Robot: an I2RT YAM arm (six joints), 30 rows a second.
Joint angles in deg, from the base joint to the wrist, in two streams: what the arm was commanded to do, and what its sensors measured. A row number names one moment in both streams.
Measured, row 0:
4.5 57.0 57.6 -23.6 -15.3 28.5
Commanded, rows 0 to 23:
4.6 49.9 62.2 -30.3 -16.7 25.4
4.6 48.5 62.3 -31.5 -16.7 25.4
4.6 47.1 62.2 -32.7 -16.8 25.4
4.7 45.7 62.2 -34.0 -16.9 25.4
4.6 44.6 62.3 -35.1 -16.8 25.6
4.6 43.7 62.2 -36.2 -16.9 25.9
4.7 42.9 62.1 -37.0 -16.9 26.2
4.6 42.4 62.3 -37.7 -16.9 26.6
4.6 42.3 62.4 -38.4 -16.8 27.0
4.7 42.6 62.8 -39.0 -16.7 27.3
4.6 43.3 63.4 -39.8 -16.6 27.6
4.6 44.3 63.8 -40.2 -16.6 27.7
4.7 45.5 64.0 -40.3 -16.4 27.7
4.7 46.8 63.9 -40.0 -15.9 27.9
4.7 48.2 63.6 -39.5 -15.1 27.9
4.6 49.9 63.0 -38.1 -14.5 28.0
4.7 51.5 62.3 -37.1 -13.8 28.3
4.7 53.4 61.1 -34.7 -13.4 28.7
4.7 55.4 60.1 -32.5 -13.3 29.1
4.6 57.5 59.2 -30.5 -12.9 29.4
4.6 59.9 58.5 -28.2 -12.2 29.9
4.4 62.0 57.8 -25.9 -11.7 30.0
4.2 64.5 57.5 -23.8 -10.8 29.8
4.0 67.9 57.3 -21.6 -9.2 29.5
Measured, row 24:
4.5 60.7 58.7 -31.9 -13.8 28.8
